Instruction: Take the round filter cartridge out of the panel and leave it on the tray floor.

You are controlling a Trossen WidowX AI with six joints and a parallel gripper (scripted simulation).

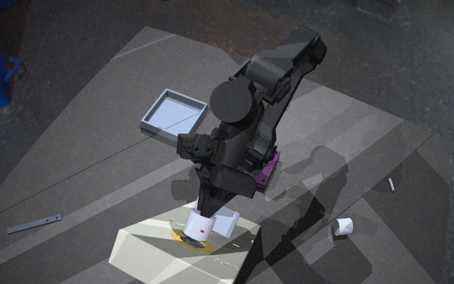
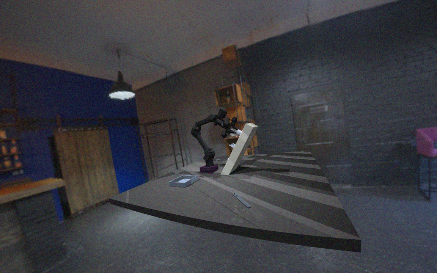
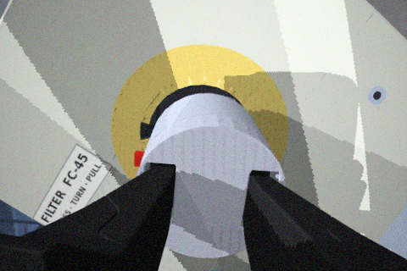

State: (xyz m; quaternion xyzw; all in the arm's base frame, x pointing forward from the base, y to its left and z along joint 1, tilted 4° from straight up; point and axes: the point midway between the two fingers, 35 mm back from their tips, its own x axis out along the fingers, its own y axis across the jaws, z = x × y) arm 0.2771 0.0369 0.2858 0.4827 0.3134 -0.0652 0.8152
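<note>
The light blue tray lies 350 mm to the right of my gripper tip, 310 mm behind it and 300 mm below it. Also, from my gripper tip: small white stick 530 mm behind, 320 mm to the left, 310 mm below; round filter cartridge 10 mm below, 10 mm ahead.
</note>
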